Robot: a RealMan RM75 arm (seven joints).
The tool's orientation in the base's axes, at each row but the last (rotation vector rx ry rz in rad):
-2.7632 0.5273 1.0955
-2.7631 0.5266 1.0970
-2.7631 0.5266 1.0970
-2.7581 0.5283 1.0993
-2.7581 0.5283 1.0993
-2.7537 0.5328 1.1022
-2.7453 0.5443 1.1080
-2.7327 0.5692 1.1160
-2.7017 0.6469 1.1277
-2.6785 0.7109 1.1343
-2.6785 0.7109 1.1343
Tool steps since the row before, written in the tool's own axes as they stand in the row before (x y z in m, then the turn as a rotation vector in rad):
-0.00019 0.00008 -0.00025 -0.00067 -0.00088 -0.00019
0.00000 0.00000 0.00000 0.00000 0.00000 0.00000
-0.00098 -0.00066 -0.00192 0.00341 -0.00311 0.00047
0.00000 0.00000 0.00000 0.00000 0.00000 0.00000
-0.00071 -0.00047 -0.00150 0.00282 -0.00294 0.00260
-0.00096 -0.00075 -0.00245 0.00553 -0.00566 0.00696
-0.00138 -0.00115 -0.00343 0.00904 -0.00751 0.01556
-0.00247 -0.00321 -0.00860 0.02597 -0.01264 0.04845
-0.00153 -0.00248 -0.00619 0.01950 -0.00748 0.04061
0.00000 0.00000 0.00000 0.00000 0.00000 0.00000
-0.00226 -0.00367 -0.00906 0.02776 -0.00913 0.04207
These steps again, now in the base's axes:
0.00000 -0.00008 0.00031 -0.00001 0.00096 0.00058
0.00000 0.00000 0.00000 0.00000 0.00000 0.00000
0.00081 0.00043 0.00206 0.00313 0.00208 -0.00272
0.00000 0.00000 0.00000 0.00000 0.00000 0.00000
0.00066 0.00027 0.00157 0.00130 0.00260 -0.00386
0.00121 0.00036 0.00243 0.00132 0.00545 -0.00892
0.00173 0.00059 0.00342 -0.00119 0.00835 -0.01758
0.00520 0.00142 0.00783 -0.00936 0.01675 -0.05304
0.00412 0.00094 0.00538 -0.01063 0.01200 -0.04276
0.00000 0.00000 0.00000 0.00000 0.00000 0.00000
0.00618 0.00124 0.00780 -0.00580 0.01087 -0.04972

